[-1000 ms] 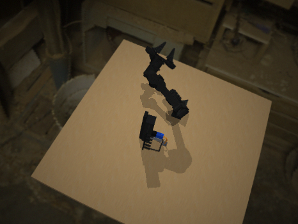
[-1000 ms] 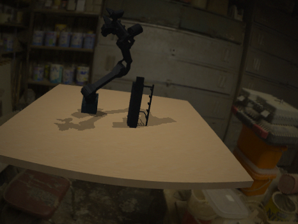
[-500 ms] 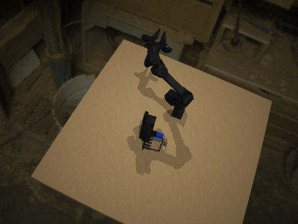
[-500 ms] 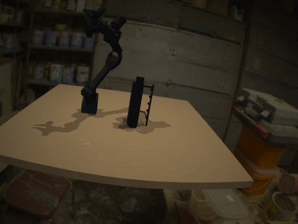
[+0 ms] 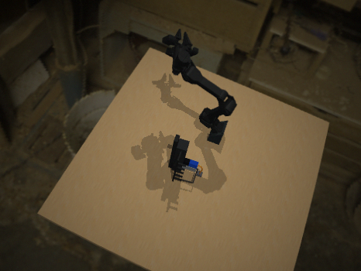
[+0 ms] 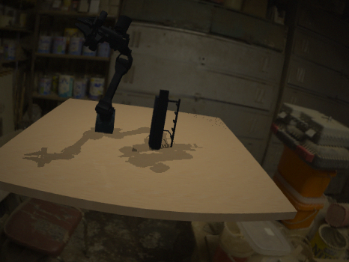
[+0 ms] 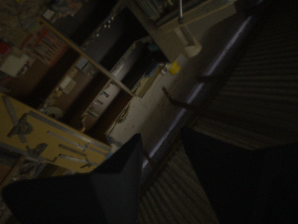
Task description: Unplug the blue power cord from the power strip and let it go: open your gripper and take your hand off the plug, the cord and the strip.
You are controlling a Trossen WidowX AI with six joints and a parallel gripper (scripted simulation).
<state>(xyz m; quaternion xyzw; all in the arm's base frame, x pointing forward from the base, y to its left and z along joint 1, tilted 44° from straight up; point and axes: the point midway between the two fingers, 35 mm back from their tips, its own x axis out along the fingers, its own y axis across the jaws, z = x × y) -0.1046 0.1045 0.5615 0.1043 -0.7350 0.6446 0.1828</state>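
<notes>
Right now the blue plug is 46 cm below my gripper tip, 43 cm ahead of it and 24 cm to the left of it.
</notes>
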